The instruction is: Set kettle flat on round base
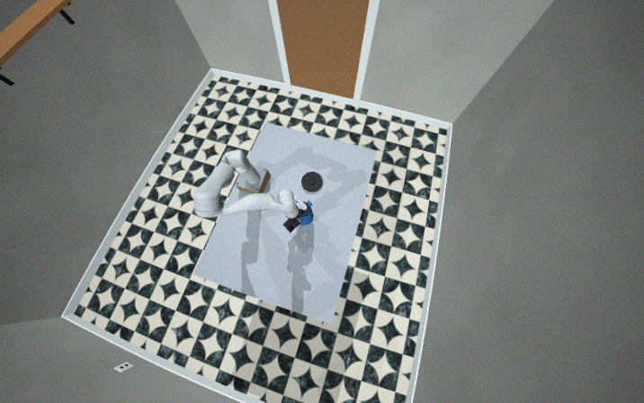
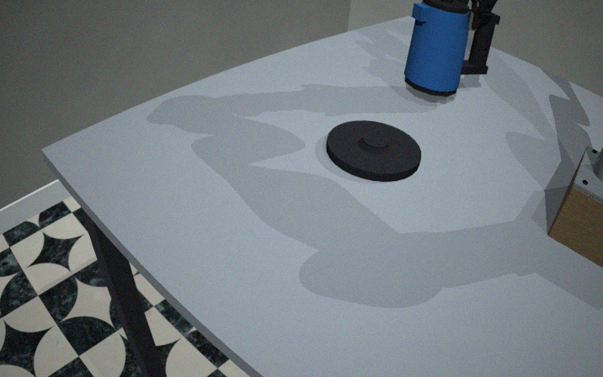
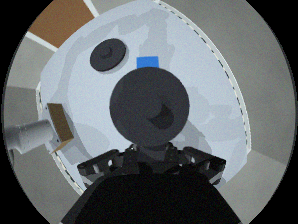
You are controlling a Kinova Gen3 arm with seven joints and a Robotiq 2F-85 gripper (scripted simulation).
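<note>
The blue kettle is 5 cm below my hand, 3 cm to the left of it and 1 cm ahead of it. Round my hand: round black base (31 cm to the left, 17 cm below, 7 cm behind).
</note>
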